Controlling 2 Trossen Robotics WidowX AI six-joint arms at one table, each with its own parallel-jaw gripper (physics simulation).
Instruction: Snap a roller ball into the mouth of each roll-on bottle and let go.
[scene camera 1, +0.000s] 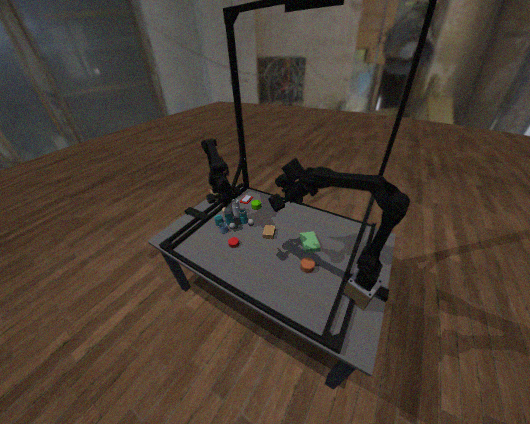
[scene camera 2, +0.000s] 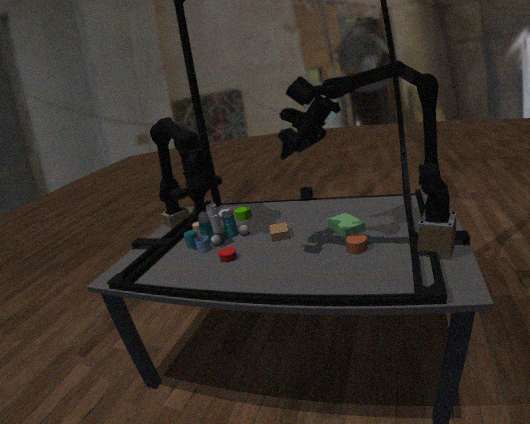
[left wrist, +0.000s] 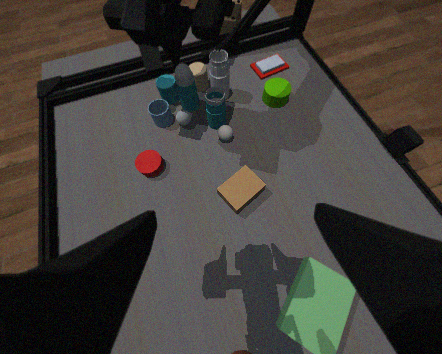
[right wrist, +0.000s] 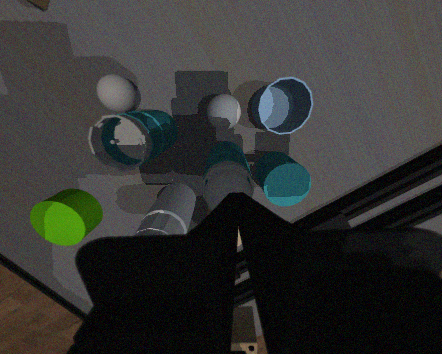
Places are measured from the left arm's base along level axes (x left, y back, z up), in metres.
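Pixels of known places: left gripper, fingertip midpoint: (scene camera 2: 290, 155) (left wrist: 235, 214); right gripper, fingertip midpoint: (scene camera 1: 226, 207) (scene camera 2: 201, 210) (left wrist: 176, 63) (right wrist: 236, 199); left arm's base, link origin: (scene camera 1: 365, 281) (scene camera 2: 438, 217); right arm's base, link origin: (scene camera 1: 217, 190) (scene camera 2: 173, 211).
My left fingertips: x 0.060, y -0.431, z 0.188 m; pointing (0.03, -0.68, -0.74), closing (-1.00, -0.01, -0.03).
For each thing: its top centre in the pictures, then the offset to it from my left fingertips.
- teal roll-on bottle, top centre: (right wrist: 228, 189) (left wrist: 183, 75) (scene camera 2: 203, 217) (scene camera 1: 227, 210) dx +0.084, dy -0.353, dz -0.201 m
- grey roller ball, top centre: (right wrist: 228, 204) (left wrist: 181, 65) dx +0.084, dy -0.353, dz -0.176 m
- second teal bottle, top centre: (right wrist: 117, 144) (left wrist: 214, 93) (scene camera 2: 227, 212) (scene camera 1: 242, 210) dx +0.017, dy -0.295, dz -0.201 m
- clear grey bottle, top centre: (right wrist: 149, 259) (left wrist: 218, 55) (scene camera 2: 210, 205) (scene camera 1: 235, 200) dx +0.006, dy -0.387, dz -0.185 m
- tan cylinder, top centre: (right wrist: 225, 233) (left wrist: 197, 68) (scene camera 2: 197, 223) dx +0.061, dy -0.422, dz -0.240 m
- teal cap, top centre: (right wrist: 287, 185) (left wrist: 165, 81) (scene camera 2: 190, 232) dx +0.138, dy -0.384, dz -0.240 m
- blue cup, top centre: (right wrist: 285, 107) (left wrist: 158, 107) (scene camera 2: 201, 238) (scene camera 1: 222, 225) dx +0.151, dy -0.310, dz -0.246 m
- green cylinder, top centre: (right wrist: 58, 224) (left wrist: 277, 87) (scene camera 2: 242, 209) (scene camera 1: 256, 202) dx -0.135, dy -0.361, dz -0.256 m
- red-white card, top centre: (left wrist: 270, 62) dx -0.135, dy -0.474, dz -0.277 m
- red disc, top centre: (left wrist: 148, 161) (scene camera 2: 226, 251) (scene camera 1: 233, 240) dx +0.168, dy -0.180, dz -0.265 m
- tan block, top centre: (left wrist: 241, 186) (scene camera 2: 278, 227) (scene camera 1: 269, 229) dx -0.027, dy -0.111, dz -0.261 m
- green block, top centre: (left wrist: 319, 306) (scene camera 2: 345, 220) (scene camera 1: 309, 239) dx -0.134, dy +0.094, dz -0.261 m
- orange cylinder, top centre: (scene camera 2: 356, 238) (scene camera 1: 307, 263) dx -0.007, dy +0.187, dz -0.256 m
A teal roll-on bottle (left wrist: 188, 95) (right wrist: 226, 156) (scene camera 2: 206, 229) stands with a grey roller ball (left wrist: 184, 74) (right wrist: 226, 179) in its mouth. A second teal bottle (left wrist: 215, 109) (right wrist: 133, 138) (scene camera 2: 230, 225) stands open-mouthed beside it. Two loose grey balls (left wrist: 184, 117) (left wrist: 225, 133) (right wrist: 224, 110) (right wrist: 115, 92) lie on the table in front of them. My right gripper (right wrist: 236, 199) (scene camera 1: 223, 195) (scene camera 2: 198, 203) is shut and empty, just behind and above the ball-topped bottle. My left gripper (left wrist: 235, 214) (scene camera 1: 276, 203) (scene camera 2: 288, 145) is open and empty, high over the table's middle.
A clear grey bottle (left wrist: 218, 70), a tan cylinder (left wrist: 199, 74), a teal cap (left wrist: 167, 88) and a blue cup (left wrist: 160, 112) crowd the bottles. Around them lie a green cylinder (left wrist: 276, 92), a red-white card (left wrist: 269, 64), a red disc (left wrist: 148, 162), a tan block (left wrist: 241, 187), a green block (left wrist: 321, 305) and an orange cylinder (scene camera 2: 357, 243).
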